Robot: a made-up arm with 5 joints.
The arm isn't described. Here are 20 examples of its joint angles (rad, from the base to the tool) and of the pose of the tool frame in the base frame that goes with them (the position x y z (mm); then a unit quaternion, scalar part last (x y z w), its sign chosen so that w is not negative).
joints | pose
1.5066 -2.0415 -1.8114 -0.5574 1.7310 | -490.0 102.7 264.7 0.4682 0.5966 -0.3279 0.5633
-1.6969 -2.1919 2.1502 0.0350 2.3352 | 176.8 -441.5 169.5 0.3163 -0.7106 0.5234 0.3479
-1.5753 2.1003 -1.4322 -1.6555 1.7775 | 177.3 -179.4 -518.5 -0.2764 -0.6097 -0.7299 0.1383
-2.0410 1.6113 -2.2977 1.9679 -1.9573 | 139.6 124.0 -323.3 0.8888 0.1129 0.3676 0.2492
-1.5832 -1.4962 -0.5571 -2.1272 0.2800 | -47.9 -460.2 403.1 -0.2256 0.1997 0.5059 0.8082
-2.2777 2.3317 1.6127 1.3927 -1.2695 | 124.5 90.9 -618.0 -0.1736 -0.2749 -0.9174 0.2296
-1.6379 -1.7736 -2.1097 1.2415 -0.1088 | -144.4 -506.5 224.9 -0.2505 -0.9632 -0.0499 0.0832
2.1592 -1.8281 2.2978 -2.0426 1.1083 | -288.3 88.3 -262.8 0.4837 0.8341 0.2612 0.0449
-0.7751 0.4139 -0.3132 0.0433 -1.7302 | 350.5 199.5 375.7 0.8695 -0.0819 -0.1824 0.4516
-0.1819 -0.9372 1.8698 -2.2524 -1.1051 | 141.3 -68.1 475.9 0.0068 -0.9082 -0.4008 0.1201
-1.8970 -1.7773 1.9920 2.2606 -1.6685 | -85.1 -589.4 348.5 -0.5912 -0.0020 0.3004 0.7485
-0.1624 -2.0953 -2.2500 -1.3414 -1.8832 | 31.0 -196.2 204.3 0.2538 -0.3026 0.3708 0.8406
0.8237 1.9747 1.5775 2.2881 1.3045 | 588.9 40.7 638.5 -0.1495 0.4386 0.7245 0.5103
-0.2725 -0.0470 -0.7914 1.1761 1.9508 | -53.4 281.6 441.5 -0.7735 -0.4379 -0.3628 0.2798
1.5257 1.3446 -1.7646 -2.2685 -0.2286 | 572.2 404.5 338.9 -0.2185 0.1316 0.9598 0.1175
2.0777 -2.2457 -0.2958 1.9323 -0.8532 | -358.2 202.0 -75.6 0.4934 0.5112 0.4844 0.5105
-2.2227 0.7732 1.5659 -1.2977 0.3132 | 357.5 -77.2 -34.1 -0.9522 0.1184 -0.2306 0.1615
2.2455 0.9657 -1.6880 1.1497 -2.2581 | 313.2 152.2 393.7 -0.7189 0.0965 -0.0412 0.6871
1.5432 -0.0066 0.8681 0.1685 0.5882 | 156.3 310.3 143.9 -0.5884 -0.0815 0.0057 0.8045
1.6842 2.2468 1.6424 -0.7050 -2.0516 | 384.9 675.8 329.9 0.5929 -0.2952 0.6317 0.4030
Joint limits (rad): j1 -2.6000..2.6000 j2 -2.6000..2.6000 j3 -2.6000..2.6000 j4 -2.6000..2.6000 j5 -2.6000..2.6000
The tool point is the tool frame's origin. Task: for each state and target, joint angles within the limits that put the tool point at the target. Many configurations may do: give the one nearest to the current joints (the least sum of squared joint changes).
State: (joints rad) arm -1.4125 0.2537 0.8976 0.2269 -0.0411
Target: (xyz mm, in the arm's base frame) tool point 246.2 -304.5 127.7
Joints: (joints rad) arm -1.5743 0.4816 0.8344 -0.4031 0.3845
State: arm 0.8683 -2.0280 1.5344 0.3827 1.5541
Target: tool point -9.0 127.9 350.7
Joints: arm 1.0151 -1.8387 1.8884 0.2943 0.9024
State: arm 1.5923 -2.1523 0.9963 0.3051 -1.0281
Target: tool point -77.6 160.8 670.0
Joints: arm 1.3327 -2.6000 0.9822 -0.4963 -1.0461
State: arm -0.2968 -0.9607 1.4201 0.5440 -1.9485
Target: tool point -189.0 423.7 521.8
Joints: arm -0.1586 -0.8294 0.9730 0.4482 -1.3828
